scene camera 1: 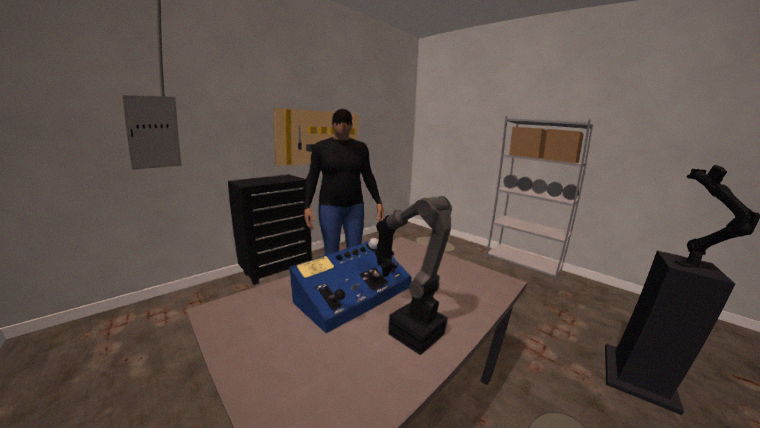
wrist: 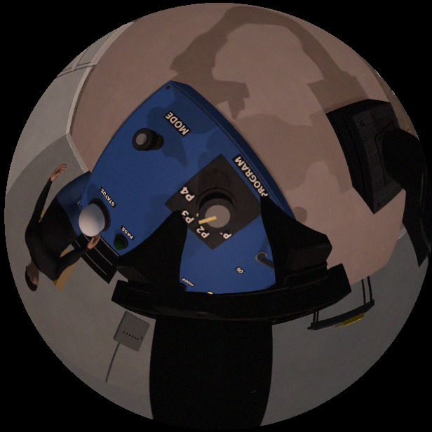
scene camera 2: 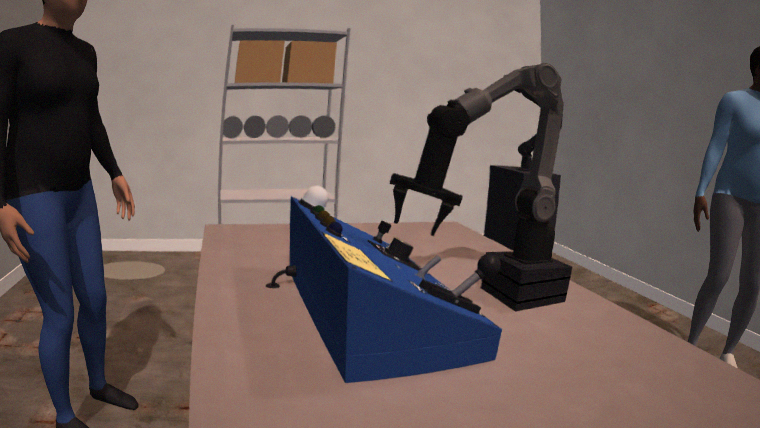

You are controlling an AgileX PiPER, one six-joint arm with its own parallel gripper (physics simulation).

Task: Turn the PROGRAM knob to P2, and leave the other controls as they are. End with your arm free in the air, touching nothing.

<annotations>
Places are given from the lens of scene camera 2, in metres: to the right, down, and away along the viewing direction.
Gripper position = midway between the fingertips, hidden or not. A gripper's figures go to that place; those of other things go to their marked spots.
my gripper (scene camera 2: 414,228): 0.07, 0.03, 0.97
ball-topped lever (scene camera 2: 489,265): 0.17, 0.08, 0.73
</annotations>
